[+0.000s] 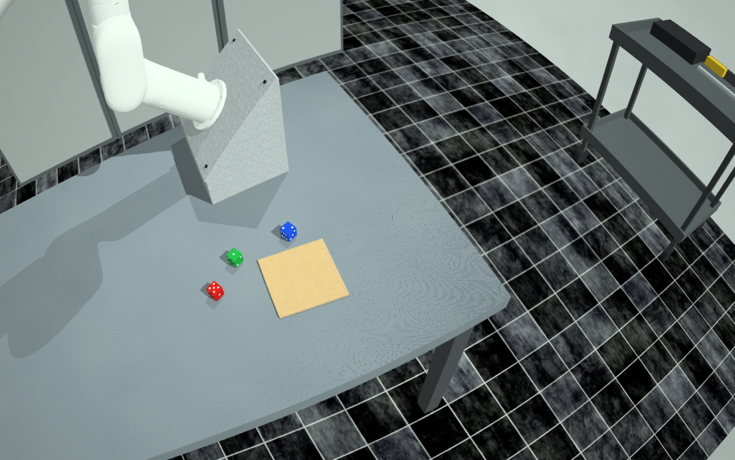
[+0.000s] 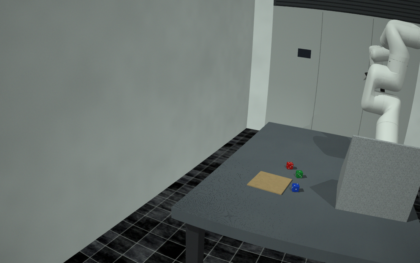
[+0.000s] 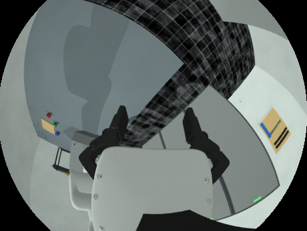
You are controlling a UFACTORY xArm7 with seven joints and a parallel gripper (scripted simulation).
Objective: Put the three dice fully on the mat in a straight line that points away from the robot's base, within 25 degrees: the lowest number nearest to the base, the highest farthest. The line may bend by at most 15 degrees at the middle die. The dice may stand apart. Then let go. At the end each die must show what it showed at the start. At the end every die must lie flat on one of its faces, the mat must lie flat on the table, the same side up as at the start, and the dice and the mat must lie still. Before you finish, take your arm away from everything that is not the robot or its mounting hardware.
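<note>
The red die lies 33 cm ahead of my hand, 57 cm to the left of it and 30 cm below it. Round my hand: green die 27 cm ahead, 63 cm to the left, 30 cm below; tan mat 35 cm ahead, 75 cm to the left, 31 cm below; blue die 25 cm ahead, 76 cm to the left, 30 cm below.
</note>
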